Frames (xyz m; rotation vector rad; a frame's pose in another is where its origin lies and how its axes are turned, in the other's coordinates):
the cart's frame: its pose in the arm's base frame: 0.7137 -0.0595 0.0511 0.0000 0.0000 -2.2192
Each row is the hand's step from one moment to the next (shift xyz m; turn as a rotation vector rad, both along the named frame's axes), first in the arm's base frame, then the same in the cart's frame.
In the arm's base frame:
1: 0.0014 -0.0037 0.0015 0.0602 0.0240 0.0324
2: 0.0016 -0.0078 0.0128 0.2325 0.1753 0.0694
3: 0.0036 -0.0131 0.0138 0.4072 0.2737 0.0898
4: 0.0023 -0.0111 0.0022 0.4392 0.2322 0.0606
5: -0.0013 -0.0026 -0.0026 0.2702 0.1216 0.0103
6: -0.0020 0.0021 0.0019 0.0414 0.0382 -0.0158
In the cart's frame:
1: 0.0021 0.0034 0.0015 -0.0555 0.0335 0.0324
2: 0.0053 0.0060 0.0128 -0.2801 0.0794 0.0694
3: 0.0083 0.0108 0.0138 -0.4641 0.1593 0.0898
4: 0.0075 0.0085 0.0022 -0.4503 0.2098 0.0606
5: 0.0029 0.0005 -0.0026 -0.2601 0.1419 0.0103
6: -0.0005 -0.0029 0.0019 -0.0554 0.0099 -0.0158

